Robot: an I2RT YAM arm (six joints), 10 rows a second.
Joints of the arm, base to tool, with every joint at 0 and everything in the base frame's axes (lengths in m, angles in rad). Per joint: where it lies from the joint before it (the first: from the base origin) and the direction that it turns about. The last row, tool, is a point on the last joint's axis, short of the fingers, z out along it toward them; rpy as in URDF.
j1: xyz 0 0 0.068 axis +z
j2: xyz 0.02 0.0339 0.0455 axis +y
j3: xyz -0.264 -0.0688 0 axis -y
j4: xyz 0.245 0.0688 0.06 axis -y
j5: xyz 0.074 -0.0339 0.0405 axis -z
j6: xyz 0.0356 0 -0.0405 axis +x
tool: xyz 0 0 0 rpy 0 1.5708 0
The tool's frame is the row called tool.
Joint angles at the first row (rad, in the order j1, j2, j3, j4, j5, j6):
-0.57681, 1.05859, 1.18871, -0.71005, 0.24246, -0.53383
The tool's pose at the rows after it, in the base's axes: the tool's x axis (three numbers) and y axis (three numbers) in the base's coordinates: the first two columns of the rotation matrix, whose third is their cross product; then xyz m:
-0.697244, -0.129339, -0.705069, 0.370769, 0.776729, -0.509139, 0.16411, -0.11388, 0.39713
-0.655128, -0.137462, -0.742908, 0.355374, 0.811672, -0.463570, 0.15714, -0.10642, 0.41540
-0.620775, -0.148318, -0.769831, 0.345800, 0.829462, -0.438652, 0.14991, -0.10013, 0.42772
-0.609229, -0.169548, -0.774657, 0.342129, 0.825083, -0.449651, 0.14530, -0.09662, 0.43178
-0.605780, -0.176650, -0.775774, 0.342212, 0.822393, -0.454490, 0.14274, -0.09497, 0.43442
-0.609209, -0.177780, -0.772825, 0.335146, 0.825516, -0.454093, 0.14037, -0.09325, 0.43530
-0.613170, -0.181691, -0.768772, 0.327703, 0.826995, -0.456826, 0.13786, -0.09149, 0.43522
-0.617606, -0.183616, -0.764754, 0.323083, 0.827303, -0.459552, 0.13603, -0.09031, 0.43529
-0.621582, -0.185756, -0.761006, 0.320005, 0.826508, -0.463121, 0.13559, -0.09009, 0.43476
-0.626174, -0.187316, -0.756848, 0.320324, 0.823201, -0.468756, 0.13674, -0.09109, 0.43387
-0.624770, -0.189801, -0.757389, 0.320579, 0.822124, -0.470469, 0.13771, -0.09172, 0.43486
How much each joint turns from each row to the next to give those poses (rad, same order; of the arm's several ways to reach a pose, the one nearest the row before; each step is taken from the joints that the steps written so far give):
0.00310, -0.04448, 0.05521, -0.04596, -0.05665, 0.01532
-0.00001, -0.00628, 0.07357, -0.06129, -0.07061, 0.02449
-0.00152, -0.01370, 0.04312, -0.03251, -0.04609, 0.01233
0.00156, -0.01689, 0.00465, -0.00004, -0.00464, -0.01218
-0.00004, -0.00621, 0.00759, -0.00606, -0.00006, -0.00468
-0.00003, -0.00459, 0.00620, -0.01689, -0.00460, -0.00306
0.00005, -0.00766, 0.00001, -0.01231, -0.00303, -0.00610
-0.00002, -0.00463, 0.00152, -0.01071, -0.00005, -0.00463
0.00000, -0.00154, -0.00153, -0.00307, 0.00154, -0.00460
0.00001, 0.00302, -0.00307, 0.00459, 0.00611, -0.00460
-0.00001, 0.00463, 0.00460, 0.00304, 0.00004, -0.00153

